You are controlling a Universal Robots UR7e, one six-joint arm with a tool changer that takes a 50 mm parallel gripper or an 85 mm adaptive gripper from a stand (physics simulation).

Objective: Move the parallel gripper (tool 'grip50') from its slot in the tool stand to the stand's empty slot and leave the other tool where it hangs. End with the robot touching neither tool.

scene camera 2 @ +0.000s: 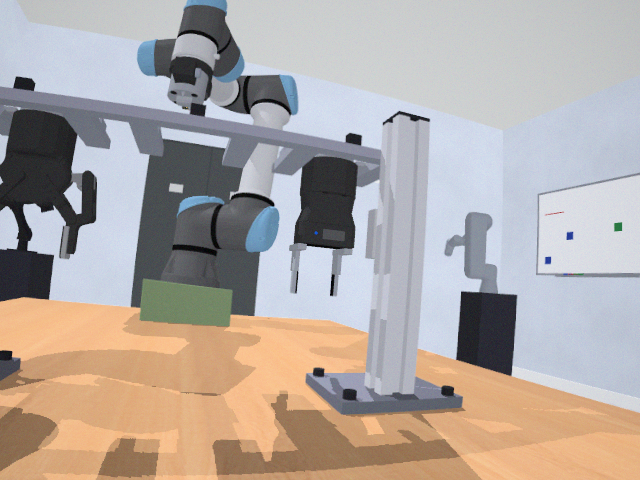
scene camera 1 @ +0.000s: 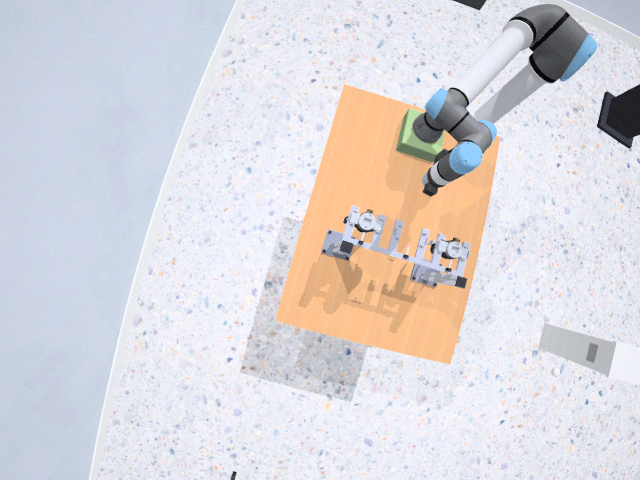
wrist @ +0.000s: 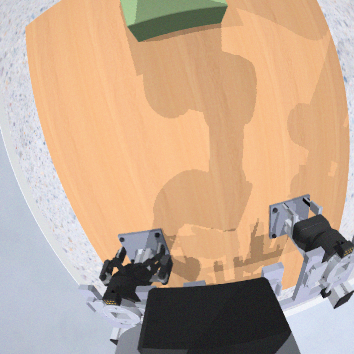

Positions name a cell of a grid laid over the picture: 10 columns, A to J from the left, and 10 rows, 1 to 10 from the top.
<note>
In view: an adaptive gripper (wrist: D9), a parallel gripper (scene camera 2: F4) and a tool stand (scene camera 2: G9).
The tool stand is seen too in scene camera 1 (scene camera 1: F6).
</note>
